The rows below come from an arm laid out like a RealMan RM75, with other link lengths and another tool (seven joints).
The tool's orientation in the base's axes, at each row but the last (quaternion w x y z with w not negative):
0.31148 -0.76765 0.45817 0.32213
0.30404 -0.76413 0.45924 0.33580
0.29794 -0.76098 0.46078 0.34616
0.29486 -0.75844 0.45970 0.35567
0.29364 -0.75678 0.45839 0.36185
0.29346 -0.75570 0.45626 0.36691
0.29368 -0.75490 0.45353 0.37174
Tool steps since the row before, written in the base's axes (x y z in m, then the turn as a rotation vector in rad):
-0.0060 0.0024 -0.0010 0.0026 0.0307 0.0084
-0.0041 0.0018 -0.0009 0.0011 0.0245 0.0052
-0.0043 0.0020 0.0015 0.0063 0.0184 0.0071
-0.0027 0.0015 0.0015 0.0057 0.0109 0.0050
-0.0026 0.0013 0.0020 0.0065 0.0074 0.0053
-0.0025 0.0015 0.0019 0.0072 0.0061 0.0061
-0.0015 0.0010 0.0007 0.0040 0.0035 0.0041
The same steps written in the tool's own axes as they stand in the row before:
-0.0027 0.0047 0.0037 -0.0210 -0.0157 0.0182
-0.0016 0.0031 0.0029 -0.0159 -0.0114 0.0156
-0.0036 0.0029 0.0018 -0.0127 -0.0140 0.0085
-0.0028 0.0017 0.0010 -0.0075 -0.0102 0.0040
-0.0031 0.0016 0.0006 -0.0058 -0.0095 0.0009
-0.0031 0.0014 0.0008 -0.0056 -0.0097 -0.0007
-0.0015 0.0009 0.0008 -0.0038 -0.0055 -0.0007

